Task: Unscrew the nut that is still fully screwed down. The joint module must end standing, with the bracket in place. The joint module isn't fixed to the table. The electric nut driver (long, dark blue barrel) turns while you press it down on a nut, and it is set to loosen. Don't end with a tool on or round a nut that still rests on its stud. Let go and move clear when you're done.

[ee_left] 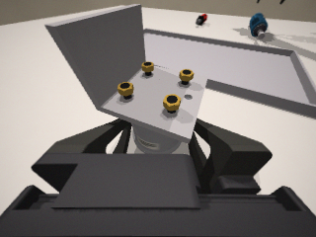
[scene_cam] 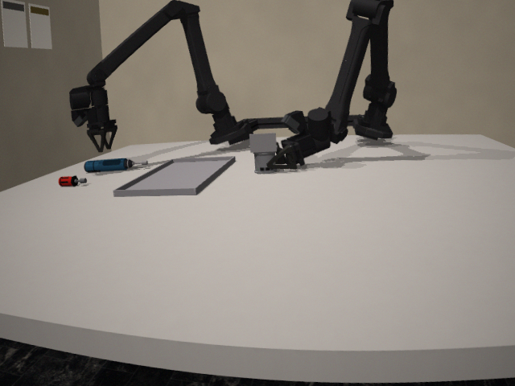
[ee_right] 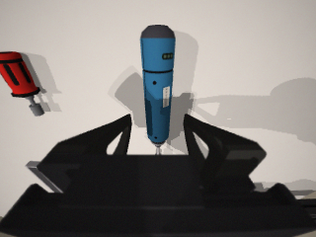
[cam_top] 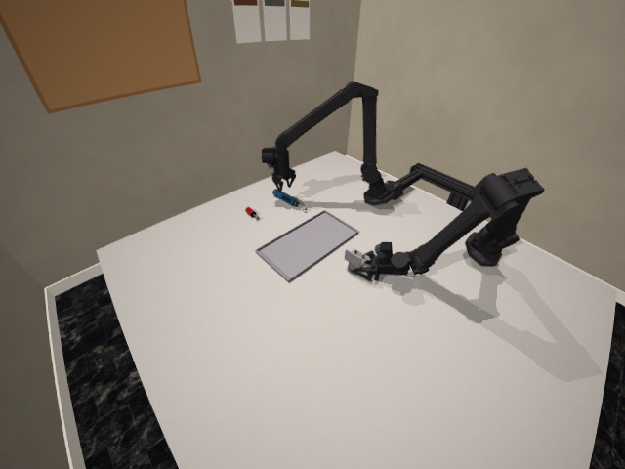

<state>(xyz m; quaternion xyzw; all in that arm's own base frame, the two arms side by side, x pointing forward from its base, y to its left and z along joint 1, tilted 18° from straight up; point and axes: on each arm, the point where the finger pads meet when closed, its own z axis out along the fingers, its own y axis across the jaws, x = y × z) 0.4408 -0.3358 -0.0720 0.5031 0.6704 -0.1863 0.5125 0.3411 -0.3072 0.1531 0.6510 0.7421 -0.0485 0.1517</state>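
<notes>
Now: the joint module 1 cm above my left hand. From my left hand the other things lie so: short red-handled tool (9 cm ahead, 57 cm to the right, 1 cm below); then l-shaped bracket (5 cm above); then grey tray (3 cm ahead, 24 cm to the right, 2 cm below).
</notes>
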